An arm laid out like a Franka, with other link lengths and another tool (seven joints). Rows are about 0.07 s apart.
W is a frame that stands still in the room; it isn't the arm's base.
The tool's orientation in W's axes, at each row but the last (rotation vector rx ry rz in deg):
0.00, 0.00, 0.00
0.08, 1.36, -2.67
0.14, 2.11, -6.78
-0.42, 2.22, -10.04
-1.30, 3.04, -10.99
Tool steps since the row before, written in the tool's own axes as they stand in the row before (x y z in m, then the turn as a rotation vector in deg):
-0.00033, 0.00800, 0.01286, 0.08, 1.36, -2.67
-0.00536, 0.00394, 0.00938, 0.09, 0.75, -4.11
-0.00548, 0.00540, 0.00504, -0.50, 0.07, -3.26
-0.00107, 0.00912, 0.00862, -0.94, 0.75, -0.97
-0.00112, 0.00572, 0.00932, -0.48, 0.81, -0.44
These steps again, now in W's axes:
-0.00033, 0.00800, 0.01286, 0.08, 1.36, -2.67
-0.00495, 0.00417, 0.00951, 0.03, 0.75, -4.11
-0.00462, 0.00599, 0.00524, -0.61, 0.14, -3.24
0.00087, 0.00920, 0.00856, -0.83, 0.90, -0.94
0.00050, 0.00599, 0.00920, -0.34, 0.88, -0.44

